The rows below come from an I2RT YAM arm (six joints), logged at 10 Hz.
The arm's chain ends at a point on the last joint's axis. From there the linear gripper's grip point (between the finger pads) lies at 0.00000 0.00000 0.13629 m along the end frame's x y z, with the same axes.
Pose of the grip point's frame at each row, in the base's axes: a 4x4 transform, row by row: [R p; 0 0 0 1], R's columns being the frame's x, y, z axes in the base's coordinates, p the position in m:
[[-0.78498 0.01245 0.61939 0.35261], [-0.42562 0.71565 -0.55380 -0.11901], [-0.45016 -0.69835 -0.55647 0.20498], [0 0 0 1]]
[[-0.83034 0.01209 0.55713 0.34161], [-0.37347 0.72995 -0.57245 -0.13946], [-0.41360 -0.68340 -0.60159 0.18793], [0 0 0 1]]
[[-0.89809 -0.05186 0.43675 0.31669], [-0.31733 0.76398 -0.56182 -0.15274], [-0.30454 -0.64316 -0.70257 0.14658], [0 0 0 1]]
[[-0.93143 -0.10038 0.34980 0.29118], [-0.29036 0.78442 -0.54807 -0.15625], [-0.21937 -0.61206 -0.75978 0.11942], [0 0 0 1]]
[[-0.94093 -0.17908 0.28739 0.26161], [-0.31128 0.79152 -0.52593 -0.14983], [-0.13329 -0.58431 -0.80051 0.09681], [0 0 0 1]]
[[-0.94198 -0.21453 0.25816 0.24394], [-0.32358 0.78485 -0.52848 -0.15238], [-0.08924 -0.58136 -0.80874 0.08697], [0 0 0 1]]
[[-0.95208 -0.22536 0.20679 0.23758], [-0.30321 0.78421 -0.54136 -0.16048], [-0.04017 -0.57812 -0.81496 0.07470], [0 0 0 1]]
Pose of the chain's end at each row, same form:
[[-0.78498 0.01245 0.61939 0.26819], [-0.42562 0.71565 -0.55380 -0.04353], [-0.45016 -0.69835 -0.55647 0.28082], [0 0 0 1]]
[[-0.83034 0.01209 0.55713 0.26568], [-0.37347 0.72995 -0.57245 -0.06144], [-0.41360 -0.68340 -0.60159 0.26992], [0 0 0 1]]
[[-0.89809 -0.05186 0.43675 0.25717], [-0.31733 0.76398 -0.56182 -0.07617], [-0.30454 -0.64316 -0.70257 0.24233], [0 0 0 1]]
[[-0.93143 -0.10038 0.34980 0.24351], [-0.29036 0.78442 -0.54807 -0.08155], [-0.21937 -0.61206 -0.75978 0.22297], [0 0 0 1]]
[[-0.94093 -0.17908 0.28739 0.22244], [-0.31128 0.79152 -0.52593 -0.07815], [-0.13329 -0.58431 -0.80051 0.20591], [0 0 0 1]]
[[-0.94198 -0.21453 0.25816 0.20876], [-0.32358 0.78485 -0.52848 -0.08035], [-0.08924 -0.58136 -0.80874 0.19719], [0 0 0 1]]
[[-0.95208 -0.22536 0.20679 0.20940], [-0.30321 0.78421 -0.54136 -0.08670], [-0.04017 -0.57812 -0.81496 0.18577], [0 0 0 1]]

